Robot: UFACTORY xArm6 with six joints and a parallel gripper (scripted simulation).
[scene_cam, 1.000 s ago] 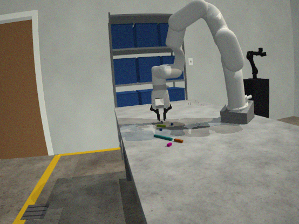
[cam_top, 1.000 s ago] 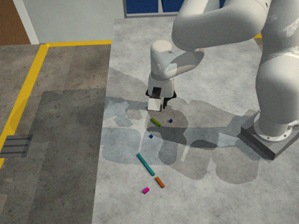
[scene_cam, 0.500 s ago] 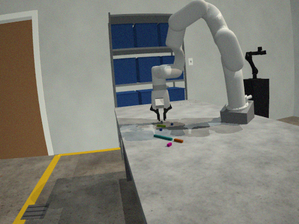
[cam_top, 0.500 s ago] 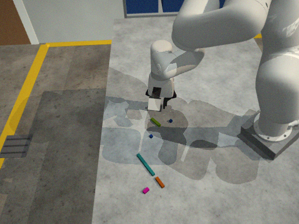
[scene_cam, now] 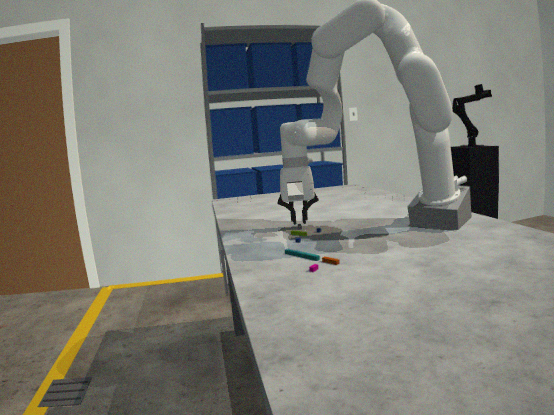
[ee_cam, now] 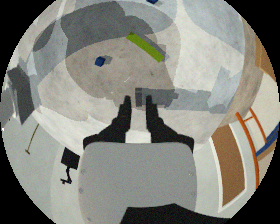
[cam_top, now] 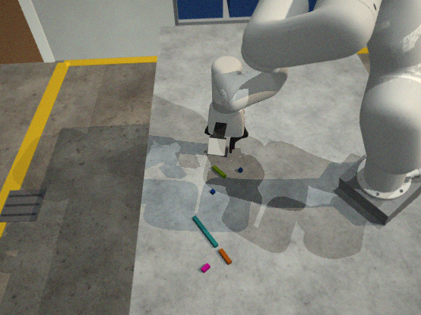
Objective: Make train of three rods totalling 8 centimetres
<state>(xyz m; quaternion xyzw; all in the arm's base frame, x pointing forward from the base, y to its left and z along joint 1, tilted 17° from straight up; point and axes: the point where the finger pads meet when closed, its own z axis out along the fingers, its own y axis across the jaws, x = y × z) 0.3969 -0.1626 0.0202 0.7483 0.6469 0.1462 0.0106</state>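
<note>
The grey rod is 3 cm below my hand. The rest, counted from my hand: turquoise rod 6 cm ahead, 27 cm to the left, 3 cm below; then orange rod 34 cm to the left, 3 cm below; then lime rod 2 cm ahead, 8 cm to the left, 3 cm below.
</note>
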